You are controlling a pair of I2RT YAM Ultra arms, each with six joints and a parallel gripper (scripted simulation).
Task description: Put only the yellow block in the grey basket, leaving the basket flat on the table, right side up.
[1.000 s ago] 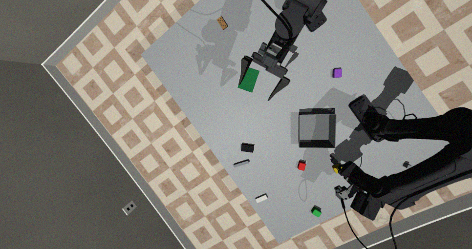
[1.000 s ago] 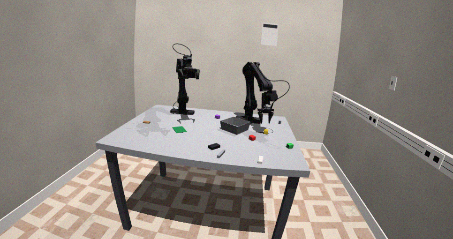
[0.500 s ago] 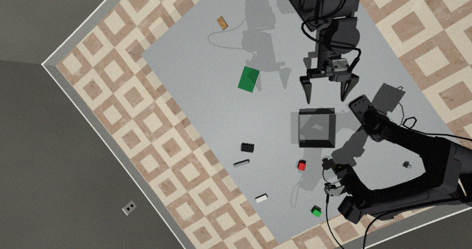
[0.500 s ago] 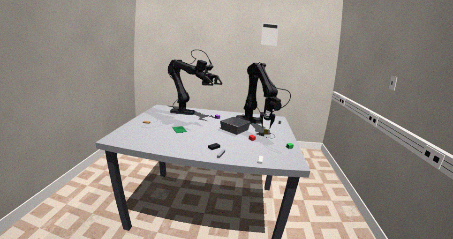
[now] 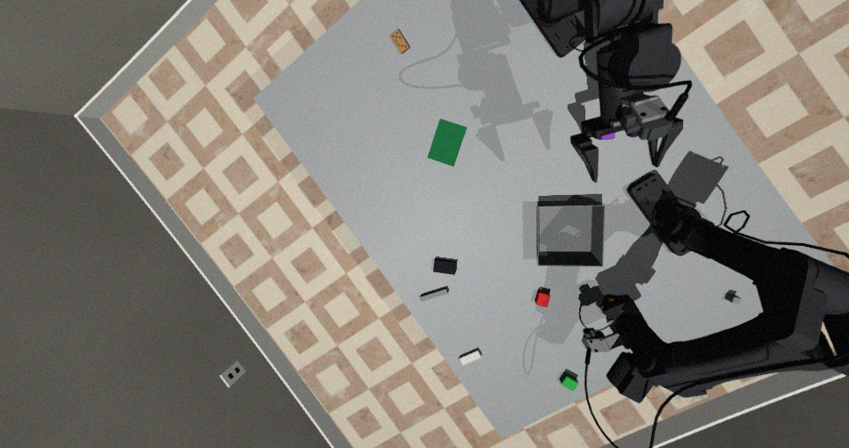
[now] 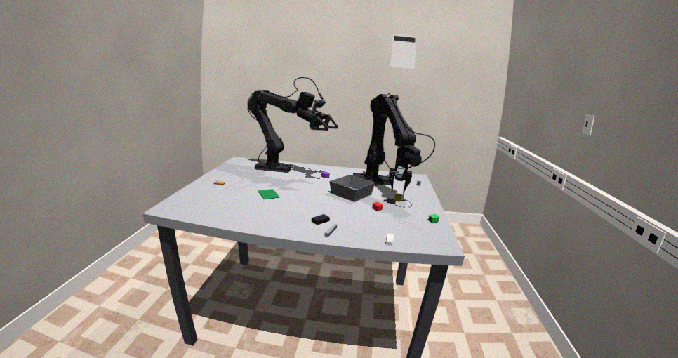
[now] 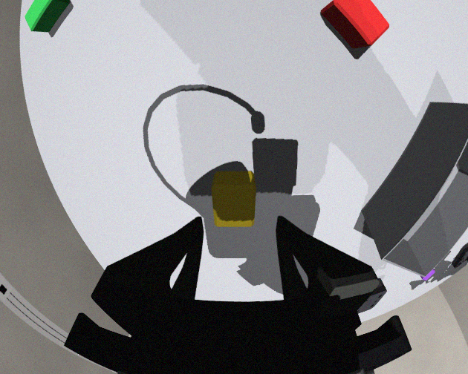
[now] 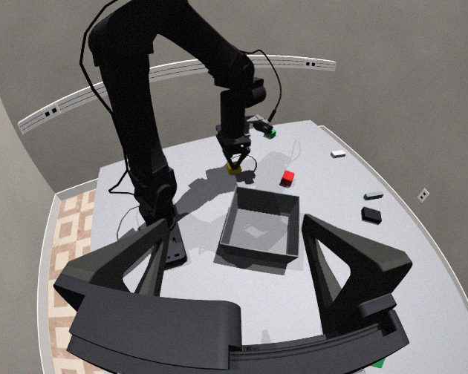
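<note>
My left gripper is now 10 mm short of the yellow block and 30 mm above it. Also, from my left hand: red block (140 mm ahead, 80 mm to the right, 30 mm below); then green card (150 mm ahead, 560 mm to the right, 40 mm below); then grey basket (210 mm to the right, 30 mm below).
</note>
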